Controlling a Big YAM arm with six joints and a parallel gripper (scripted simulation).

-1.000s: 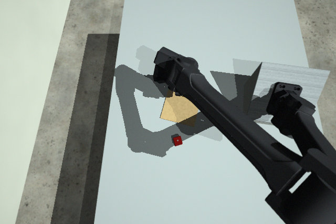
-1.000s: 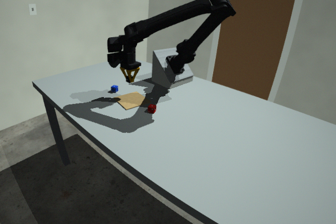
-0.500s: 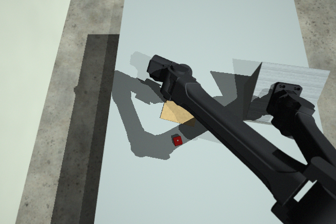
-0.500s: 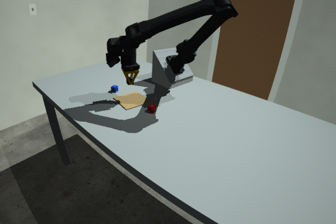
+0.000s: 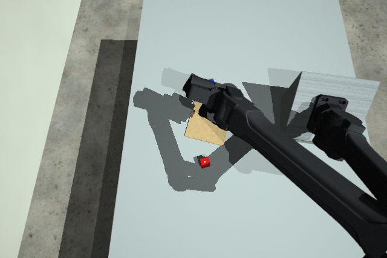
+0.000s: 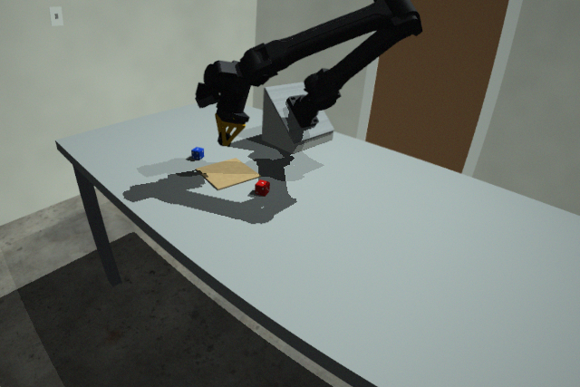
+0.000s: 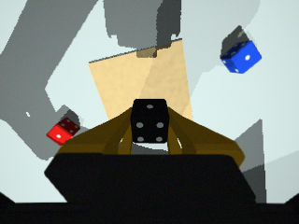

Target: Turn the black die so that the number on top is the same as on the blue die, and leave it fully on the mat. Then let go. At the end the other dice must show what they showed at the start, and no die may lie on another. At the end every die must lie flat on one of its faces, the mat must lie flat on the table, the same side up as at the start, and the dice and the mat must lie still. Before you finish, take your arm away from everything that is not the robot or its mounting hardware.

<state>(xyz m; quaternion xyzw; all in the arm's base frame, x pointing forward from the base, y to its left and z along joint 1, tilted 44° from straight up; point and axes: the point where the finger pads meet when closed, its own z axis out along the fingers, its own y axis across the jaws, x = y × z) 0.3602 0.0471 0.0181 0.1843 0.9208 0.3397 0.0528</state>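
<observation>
The tan mat lies 1 cm behind my hand, 1 cm to the left of it and 10 cm below it. From my hand the other things lie so: red die: 1 cm behind, 15 cm to the left, 9 cm below; then blue die: 1 cm ahead, 14 cm to the right, 9 cm below; then black die: right at my hand.
</observation>
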